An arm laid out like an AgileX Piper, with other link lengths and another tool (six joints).
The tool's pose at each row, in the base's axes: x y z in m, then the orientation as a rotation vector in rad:
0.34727 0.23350 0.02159 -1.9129 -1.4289 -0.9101
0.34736 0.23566 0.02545 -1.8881 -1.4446 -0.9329
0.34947 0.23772 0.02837 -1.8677 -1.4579 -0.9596
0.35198 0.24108 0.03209 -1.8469 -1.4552 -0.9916
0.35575 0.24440 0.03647 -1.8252 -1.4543 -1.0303
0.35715 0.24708 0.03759 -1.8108 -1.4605 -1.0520
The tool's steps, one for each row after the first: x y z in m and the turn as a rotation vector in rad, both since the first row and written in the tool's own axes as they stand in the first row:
0.00433 -0.00066 -0.00062 0.0011 0.0158 -0.0229
0.00825 0.00069 -0.00039 -0.0033 0.0314 -0.0447
0.01362 0.00206 0.00045 -0.0097 0.0565 -0.0574
0.01974 0.00462 0.00108 -0.0203 0.0834 -0.0738
0.02243 0.00521 0.00275 -0.0256 0.0965 -0.0882

